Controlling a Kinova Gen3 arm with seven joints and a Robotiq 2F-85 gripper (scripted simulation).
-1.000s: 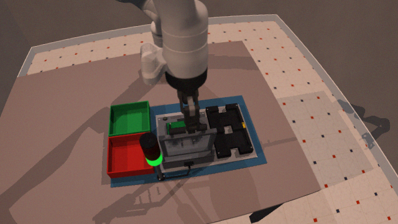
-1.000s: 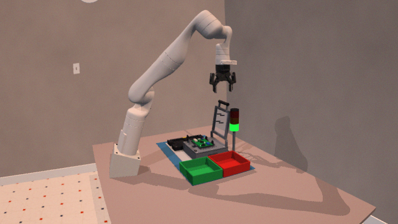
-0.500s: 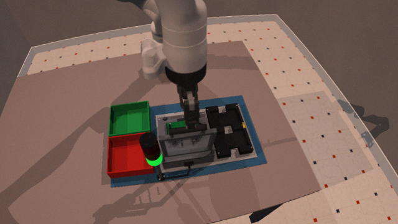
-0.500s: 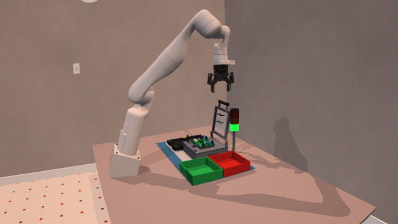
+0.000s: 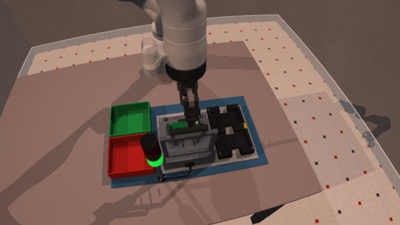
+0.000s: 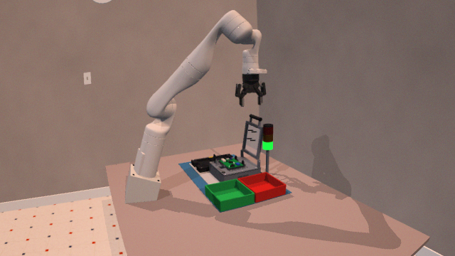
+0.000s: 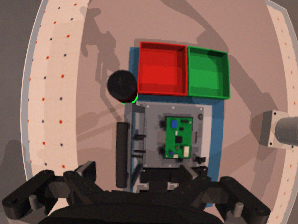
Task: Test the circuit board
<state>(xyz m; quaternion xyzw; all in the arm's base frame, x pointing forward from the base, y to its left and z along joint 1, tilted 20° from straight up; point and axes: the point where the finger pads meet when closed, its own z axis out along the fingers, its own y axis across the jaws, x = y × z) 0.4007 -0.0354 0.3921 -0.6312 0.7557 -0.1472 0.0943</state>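
Right now my hand is 10 cm past the green circuit board, 2 cm to the right of it and 26 cm above it. From my hand the other things lie so: green bin 25 cm behind, 16 cm to the right, 32 cm below; then red bin 10 cm behind, 19 cm to the right, 32 cm below; then tester lid 1 cm ahead, 15 cm below.
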